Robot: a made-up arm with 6 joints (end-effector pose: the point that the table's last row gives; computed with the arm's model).
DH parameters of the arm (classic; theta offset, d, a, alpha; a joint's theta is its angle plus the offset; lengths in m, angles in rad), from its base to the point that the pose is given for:
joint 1: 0 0.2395 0 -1.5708
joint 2: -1.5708 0 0.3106 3.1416
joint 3: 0 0 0 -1.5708
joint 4: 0 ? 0 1.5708
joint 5: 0 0.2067 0 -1.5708
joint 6: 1.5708 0 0 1.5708
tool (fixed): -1.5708 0 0 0
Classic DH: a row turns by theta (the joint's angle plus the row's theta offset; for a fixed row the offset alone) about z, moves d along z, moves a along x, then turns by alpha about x.
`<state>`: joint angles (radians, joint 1 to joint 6).
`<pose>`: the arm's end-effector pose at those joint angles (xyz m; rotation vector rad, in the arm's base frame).
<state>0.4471 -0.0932 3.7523 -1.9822 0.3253 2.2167</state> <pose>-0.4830 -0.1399 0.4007 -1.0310 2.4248 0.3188</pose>
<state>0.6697 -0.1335 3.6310 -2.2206 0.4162 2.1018</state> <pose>-0.4731 -0.2151 0.4174 -1.2608 2.3949 -0.1096</pose>
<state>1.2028 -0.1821 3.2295 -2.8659 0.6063 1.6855</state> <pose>-0.3679 -0.4013 0.4786 -1.5999 1.5895 -1.3847</pose>
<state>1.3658 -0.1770 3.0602 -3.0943 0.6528 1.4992</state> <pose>-0.3050 -0.4529 0.5118 -1.5551 1.0378 -1.7261</pose>
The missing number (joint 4, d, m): -0.4519
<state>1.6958 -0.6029 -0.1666 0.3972 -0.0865 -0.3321</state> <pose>0.1642 0.2219 0.7588 0.2565 -0.3118 1.6313</pose>
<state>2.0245 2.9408 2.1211 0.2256 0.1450 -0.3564</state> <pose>0.0040 0.4516 -0.3636 -0.5945 0.5652 1.9163</pose>
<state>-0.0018 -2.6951 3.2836 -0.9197 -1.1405 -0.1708</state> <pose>0.2475 -0.1257 -0.3330 1.0558 1.3834 0.2934</pose>
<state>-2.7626 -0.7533 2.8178 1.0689 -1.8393 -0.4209</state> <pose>0.4722 0.2951 0.1131 -1.7666 -2.1415 -1.4174</pose>
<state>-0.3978 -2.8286 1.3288 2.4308 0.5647 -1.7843</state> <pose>-0.1413 0.2293 -0.5111 0.5866 2.1267 0.7952</pose>
